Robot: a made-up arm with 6 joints. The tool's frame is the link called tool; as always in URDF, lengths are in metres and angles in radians. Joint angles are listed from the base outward. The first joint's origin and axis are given. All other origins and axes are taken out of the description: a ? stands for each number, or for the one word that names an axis. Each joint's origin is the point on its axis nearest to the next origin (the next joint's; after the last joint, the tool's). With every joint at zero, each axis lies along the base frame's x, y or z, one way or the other. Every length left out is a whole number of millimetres.
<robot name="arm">
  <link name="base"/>
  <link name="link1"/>
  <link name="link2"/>
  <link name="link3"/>
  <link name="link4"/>
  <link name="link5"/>
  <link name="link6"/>
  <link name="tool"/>
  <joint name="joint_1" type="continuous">
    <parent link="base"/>
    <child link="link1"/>
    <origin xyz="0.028 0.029 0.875" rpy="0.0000 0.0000 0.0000"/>
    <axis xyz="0 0 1"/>
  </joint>
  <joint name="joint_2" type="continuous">
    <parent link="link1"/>
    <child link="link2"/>
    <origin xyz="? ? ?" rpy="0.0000 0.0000 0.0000"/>
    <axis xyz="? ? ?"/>
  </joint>
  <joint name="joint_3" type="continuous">
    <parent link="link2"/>
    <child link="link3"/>
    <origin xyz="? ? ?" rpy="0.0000 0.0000 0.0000"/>
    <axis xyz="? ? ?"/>
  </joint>
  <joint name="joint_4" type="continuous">
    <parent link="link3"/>
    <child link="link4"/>
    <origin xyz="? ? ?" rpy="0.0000 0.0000 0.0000"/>
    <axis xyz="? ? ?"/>
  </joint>
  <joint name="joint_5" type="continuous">
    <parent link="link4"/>
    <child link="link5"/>
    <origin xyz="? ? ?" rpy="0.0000 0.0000 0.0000"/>
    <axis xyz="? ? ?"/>
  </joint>
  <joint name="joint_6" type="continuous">
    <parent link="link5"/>
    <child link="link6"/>
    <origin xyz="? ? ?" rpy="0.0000 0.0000 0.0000"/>
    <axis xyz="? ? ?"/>
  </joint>
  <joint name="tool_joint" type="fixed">
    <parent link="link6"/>
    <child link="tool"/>
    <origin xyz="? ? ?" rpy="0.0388 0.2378 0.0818"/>
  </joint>
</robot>
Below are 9 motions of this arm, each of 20 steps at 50 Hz.
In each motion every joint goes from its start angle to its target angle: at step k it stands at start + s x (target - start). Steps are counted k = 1, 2, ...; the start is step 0. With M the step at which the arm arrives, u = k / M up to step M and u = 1 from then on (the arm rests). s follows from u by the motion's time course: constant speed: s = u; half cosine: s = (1 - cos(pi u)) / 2; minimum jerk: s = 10 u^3 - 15 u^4 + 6 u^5.
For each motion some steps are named. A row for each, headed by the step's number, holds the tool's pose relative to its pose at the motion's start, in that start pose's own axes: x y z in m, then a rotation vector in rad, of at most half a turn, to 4 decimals.
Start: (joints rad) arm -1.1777 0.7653 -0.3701 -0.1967 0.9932 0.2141
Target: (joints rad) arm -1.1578 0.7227 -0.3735 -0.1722 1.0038 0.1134
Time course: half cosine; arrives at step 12
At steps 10, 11, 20:
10: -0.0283 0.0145 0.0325 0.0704 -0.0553 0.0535
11: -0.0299 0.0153 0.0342 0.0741 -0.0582 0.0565
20: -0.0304 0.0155 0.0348 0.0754 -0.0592 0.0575

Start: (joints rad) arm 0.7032 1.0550 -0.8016 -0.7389 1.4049 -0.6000
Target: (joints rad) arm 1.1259 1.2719 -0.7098 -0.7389 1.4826 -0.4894
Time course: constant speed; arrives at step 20
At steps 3, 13, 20:
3: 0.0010 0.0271 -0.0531 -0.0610 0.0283 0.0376
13: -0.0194 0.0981 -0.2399 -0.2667 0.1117 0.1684
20: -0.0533 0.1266 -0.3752 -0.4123 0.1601 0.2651

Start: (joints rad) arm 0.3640 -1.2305 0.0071 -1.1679 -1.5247 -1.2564
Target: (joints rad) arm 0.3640 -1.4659 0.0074 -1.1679 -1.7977 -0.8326
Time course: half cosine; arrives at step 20
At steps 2, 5, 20:
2: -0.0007 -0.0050 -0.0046 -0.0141 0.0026 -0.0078
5: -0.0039 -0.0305 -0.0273 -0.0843 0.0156 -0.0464
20: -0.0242 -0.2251 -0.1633 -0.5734 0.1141 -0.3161

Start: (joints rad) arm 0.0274 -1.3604 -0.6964 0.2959 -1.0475 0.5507
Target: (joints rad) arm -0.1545 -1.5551 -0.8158 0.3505 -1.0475 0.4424
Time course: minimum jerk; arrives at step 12
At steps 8, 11, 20:
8: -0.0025 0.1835 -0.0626 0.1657 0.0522 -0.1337
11: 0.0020 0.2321 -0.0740 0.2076 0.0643 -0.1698
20: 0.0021 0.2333 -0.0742 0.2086 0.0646 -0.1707

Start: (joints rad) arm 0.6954 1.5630 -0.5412 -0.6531 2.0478 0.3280
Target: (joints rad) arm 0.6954 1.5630 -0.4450 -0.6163 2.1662 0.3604
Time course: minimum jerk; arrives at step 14
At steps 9, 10, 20:
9: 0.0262 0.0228 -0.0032 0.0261 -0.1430 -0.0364
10: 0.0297 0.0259 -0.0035 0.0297 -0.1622 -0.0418
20: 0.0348 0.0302 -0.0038 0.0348 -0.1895 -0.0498

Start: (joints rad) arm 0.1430 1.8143 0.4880 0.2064 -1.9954 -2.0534
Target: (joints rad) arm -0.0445 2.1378 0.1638 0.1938 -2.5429 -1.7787
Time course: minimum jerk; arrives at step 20
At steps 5, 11, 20:
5: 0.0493 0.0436 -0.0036 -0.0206 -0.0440 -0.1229
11: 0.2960 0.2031 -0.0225 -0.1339 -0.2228 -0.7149
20: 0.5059 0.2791 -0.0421 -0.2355 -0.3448 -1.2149

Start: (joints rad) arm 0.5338 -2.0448 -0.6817 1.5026 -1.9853 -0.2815
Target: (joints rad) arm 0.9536 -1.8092 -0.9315 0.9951 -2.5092 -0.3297
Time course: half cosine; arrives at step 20
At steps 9, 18, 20:
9: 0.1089 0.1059 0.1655 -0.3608 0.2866 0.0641
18: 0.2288 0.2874 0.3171 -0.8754 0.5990 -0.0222
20: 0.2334 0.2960 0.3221 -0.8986 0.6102 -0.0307

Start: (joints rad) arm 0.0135 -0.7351 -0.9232 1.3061 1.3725 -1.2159
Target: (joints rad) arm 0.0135 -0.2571 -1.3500 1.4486 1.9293 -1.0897
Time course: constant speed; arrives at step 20
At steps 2, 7, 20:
2: 0.0081 -0.0351 -0.0116 0.0606 0.0118 0.0561
7: 0.0263 -0.1130 -0.0450 0.2187 0.0176 0.1957
20: 0.0597 -0.2551 -0.1367 0.6648 -0.1264 0.5131

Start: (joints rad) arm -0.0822 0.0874 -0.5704 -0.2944 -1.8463 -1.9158
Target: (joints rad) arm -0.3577 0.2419 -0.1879 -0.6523 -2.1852 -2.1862
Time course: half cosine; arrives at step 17
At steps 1, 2, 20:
1: -0.0018 0.0010 -0.0004 0.0030 0.0039 -0.0015
2: -0.0070 0.0038 -0.0014 0.0117 0.0156 -0.0061
20: -0.2177 0.1206 0.0140 0.2359 0.4075 -0.2110

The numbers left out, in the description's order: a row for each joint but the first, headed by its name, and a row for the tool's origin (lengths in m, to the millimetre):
joint_2: xyz -0.013 -0.018 0.000, axis 0 1 0
joint_3: xyz 0.008 0.000 1.158, axis 0 -1 0
joint_4: xyz 0.506 0.000 -0.023, axis -1 0 0
joint_5: xyz 0.000 -0.104 -0.015, axis 0 -1 0
joint_6: xyz 0.029 0.000 0.026, axis -1 0 0
tool: xyz 0.000 -0.005 -0.009

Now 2 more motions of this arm.
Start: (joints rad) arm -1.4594 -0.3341 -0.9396 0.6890 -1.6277 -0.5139
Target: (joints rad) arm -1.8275 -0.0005 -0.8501 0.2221 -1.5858 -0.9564
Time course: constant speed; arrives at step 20
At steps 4, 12, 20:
4: -0.0209 0.0054 0.0392 0.0875 0.1246 0.1003
12: -0.0444 0.0111 0.1277 0.2836 0.3915 0.2815
20: -0.0418 0.0105 0.2249 0.5008 0.6820 0.4319

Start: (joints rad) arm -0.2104 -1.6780 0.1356 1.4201 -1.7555 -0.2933
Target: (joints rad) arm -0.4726 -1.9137 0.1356 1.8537 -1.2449 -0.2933
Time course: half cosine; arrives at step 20
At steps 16, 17, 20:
16: -0.2667 -0.1254 -0.3828 0.2393 -0.7068 -0.3818
17: -0.2771 -0.1274 -0.4024 0.2453 -0.7368 -0.4032
20: -0.2908 -0.1296 -0.4285 0.2528 -0.7764 -0.4323

